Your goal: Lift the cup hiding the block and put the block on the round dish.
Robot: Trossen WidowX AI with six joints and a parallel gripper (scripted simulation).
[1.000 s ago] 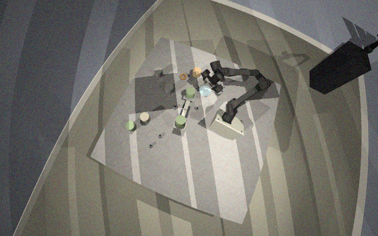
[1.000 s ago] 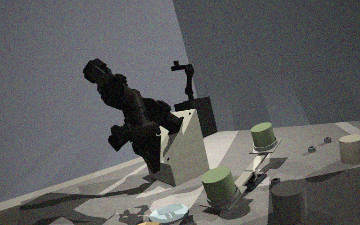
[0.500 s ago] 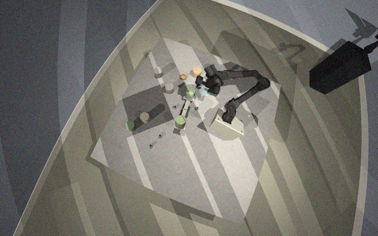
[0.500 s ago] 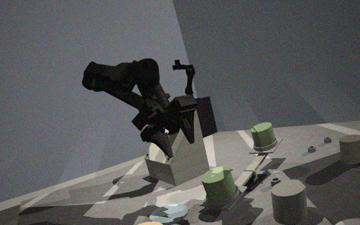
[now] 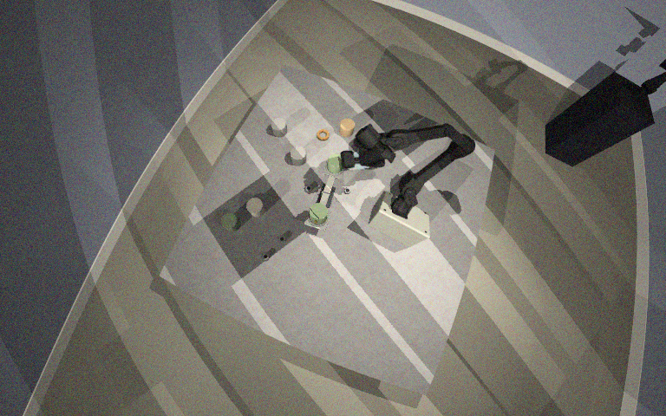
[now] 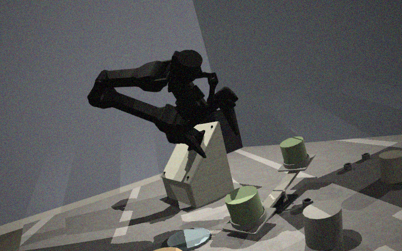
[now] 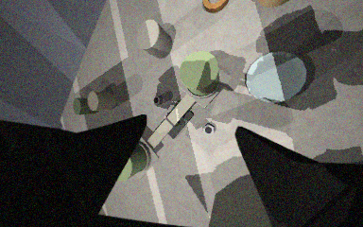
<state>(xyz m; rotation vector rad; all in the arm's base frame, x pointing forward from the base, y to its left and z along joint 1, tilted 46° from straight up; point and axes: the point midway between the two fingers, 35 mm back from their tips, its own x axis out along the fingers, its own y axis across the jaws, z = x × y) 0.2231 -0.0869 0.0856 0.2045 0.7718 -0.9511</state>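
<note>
Right now the grey block is 7 cm ahead of my gripper tip, 3 cm to the right of it and 14 cm below it. From my gripper tip the other things lie so: pale blue round dish: 3 cm behind, 13 cm to the right, 18 cm below; then cream cylinder: 31 cm ahead, 27 cm to the left, 15 cm below; then balance: 7 cm ahead, 10 cm to the left, 15 cm below.
</note>
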